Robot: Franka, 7 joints.
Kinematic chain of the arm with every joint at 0, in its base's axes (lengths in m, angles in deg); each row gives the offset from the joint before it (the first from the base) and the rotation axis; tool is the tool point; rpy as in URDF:
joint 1: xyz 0 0 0.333 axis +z
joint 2: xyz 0 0 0 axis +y
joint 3: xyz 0 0 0.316 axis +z
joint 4: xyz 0.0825 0 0 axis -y
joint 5: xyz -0.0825 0 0.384 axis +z
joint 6: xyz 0 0 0 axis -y
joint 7: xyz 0.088 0 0 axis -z
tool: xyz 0 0 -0.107 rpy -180 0 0
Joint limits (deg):
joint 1: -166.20..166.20
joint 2: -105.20..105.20
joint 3: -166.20..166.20
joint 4: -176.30..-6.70
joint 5: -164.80..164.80
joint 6: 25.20..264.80
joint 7: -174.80..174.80
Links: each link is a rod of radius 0.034 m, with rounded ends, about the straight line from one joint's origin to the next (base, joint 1, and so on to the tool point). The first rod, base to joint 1, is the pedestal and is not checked.
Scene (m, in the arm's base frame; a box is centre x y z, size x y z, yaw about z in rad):
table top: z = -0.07
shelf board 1: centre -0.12 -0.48 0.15 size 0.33 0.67 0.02 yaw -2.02
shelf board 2: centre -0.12 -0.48 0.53 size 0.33 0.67 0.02 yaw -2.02
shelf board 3: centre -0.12 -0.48 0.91 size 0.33 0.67 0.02 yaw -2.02
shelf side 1: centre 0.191 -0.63 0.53 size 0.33 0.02 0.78 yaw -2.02
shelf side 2: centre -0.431 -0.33 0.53 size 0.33 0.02 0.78 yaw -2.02
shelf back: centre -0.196 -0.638 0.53 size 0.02 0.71 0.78 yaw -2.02
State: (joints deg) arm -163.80 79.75 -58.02 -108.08 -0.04 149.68 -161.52
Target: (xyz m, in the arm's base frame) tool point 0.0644 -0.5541 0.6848
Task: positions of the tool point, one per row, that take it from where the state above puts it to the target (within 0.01 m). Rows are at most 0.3 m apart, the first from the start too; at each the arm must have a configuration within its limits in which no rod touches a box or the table.
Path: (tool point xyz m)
1: -0.4987 0.3326 0.1427
2: -0.5355 0.2512 0.2682
3: -0.5218 0.1808 0.4253
4: -0.4423 0.1303 0.5831
5: -0.3023 0.1017 0.7048
6: -0.2579 -0.1535 0.7163
7: -0.0527 -0.3038 0.7092
8: 0.2006 -0.2716 0.6848
9: 0.1592 -0.4116 0.7068
10: 0.0644 -0.5541 0.6849

